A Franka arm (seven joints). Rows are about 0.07 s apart.
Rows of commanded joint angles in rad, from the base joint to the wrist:
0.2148 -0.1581 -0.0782 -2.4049 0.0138 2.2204 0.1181
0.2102 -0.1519 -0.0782 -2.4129 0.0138 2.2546 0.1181
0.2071 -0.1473 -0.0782 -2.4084 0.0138 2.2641 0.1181
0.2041 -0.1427 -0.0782 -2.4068 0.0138 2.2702 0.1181
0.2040 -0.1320 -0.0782 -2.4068 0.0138 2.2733 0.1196
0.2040 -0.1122 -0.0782 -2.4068 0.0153 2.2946 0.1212
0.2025 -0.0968 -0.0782 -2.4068 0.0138 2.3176 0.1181
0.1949 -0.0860 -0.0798 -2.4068 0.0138 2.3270 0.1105
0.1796 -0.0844 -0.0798 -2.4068 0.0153 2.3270 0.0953
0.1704 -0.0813 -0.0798 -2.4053 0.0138 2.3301 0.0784
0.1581 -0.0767 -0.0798 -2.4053 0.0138 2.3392 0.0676
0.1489 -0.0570 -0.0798 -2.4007 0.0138 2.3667 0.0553
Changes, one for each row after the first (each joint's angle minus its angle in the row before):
-0.0046 0.0062 0.0000 -0.0080 0.0000 0.0342 0.0000
-0.0031 0.0046 0.0000 0.0045 0.0000 0.0095 0.0000
-0.0030 0.0046 0.0000 0.0016 0.0000 0.0061 0.0000
-0.0001 0.0107 0.0000 0.0000 0.0000 0.0031 0.0015
0.0000 0.0198 0.0000 0.0000 0.0015 0.0213 0.0016
-0.0015 0.0154 0.0000 0.0000 -0.0015 0.0230 -0.0031
-0.0076 0.0108 -0.0016 0.0000 0.0000 0.0094 -0.0076
-0.0153 0.0016 0.0000 0.0000 0.0015 0.0000 -0.0152
-0.0092 0.0031 0.0000 0.0015 -0.0015 0.0031 -0.0169
-0.0123 0.0046 0.0000 0.0000 0.0000 0.0091 -0.0108
-0.0092 0.0197 0.0000 0.0046 0.0000 0.0275 -0.0123

